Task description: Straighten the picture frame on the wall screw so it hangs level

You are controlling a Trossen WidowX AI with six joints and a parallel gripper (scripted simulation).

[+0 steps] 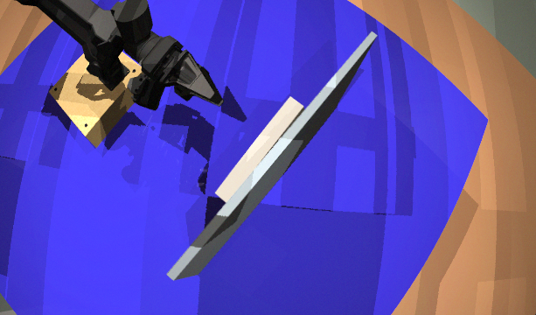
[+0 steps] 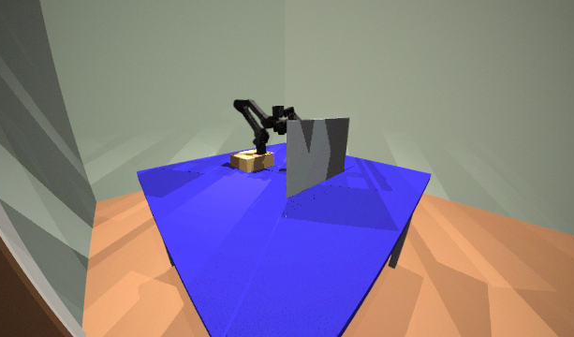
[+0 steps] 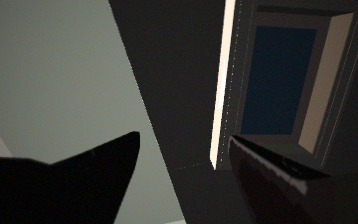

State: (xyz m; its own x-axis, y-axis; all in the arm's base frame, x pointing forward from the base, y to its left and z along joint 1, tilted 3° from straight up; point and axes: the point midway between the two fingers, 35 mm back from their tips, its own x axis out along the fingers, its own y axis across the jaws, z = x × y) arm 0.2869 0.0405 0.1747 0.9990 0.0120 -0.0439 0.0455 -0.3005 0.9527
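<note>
The picture frame lies 10 cm below my gripper tip, 10 cm ahead of it and 1 cm to the left of it. The rest, counted from my gripper tip: grey wall panel 11 cm below, 11 cm ahead, 1 cm to the left.
</note>
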